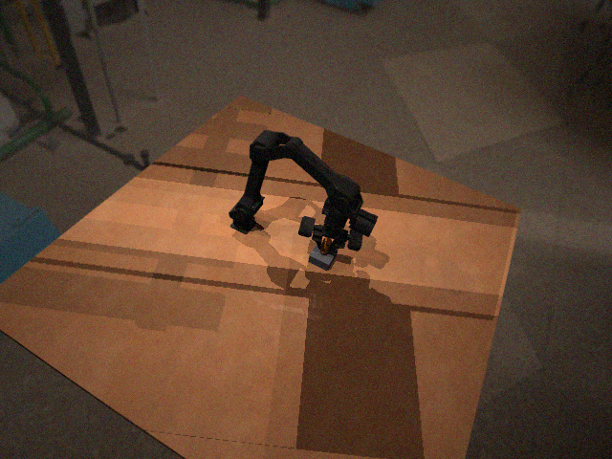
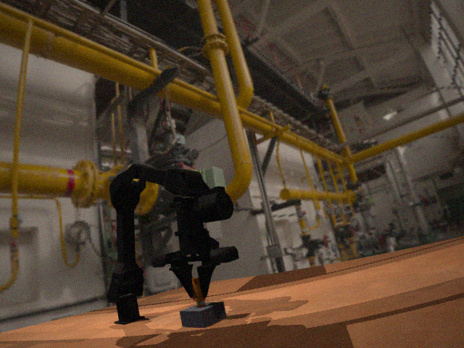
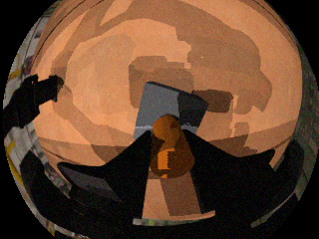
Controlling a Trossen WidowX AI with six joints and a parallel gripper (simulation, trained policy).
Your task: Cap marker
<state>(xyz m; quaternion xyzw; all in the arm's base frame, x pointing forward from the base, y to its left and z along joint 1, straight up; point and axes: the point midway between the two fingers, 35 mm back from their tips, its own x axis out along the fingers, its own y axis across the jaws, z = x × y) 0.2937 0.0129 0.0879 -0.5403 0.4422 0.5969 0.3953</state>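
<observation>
My gripper tip is 2 cm below the orange marker. The rest, counted from my gripper tip: holder block 4 cm below; then orange cap 2 cm above.
</observation>
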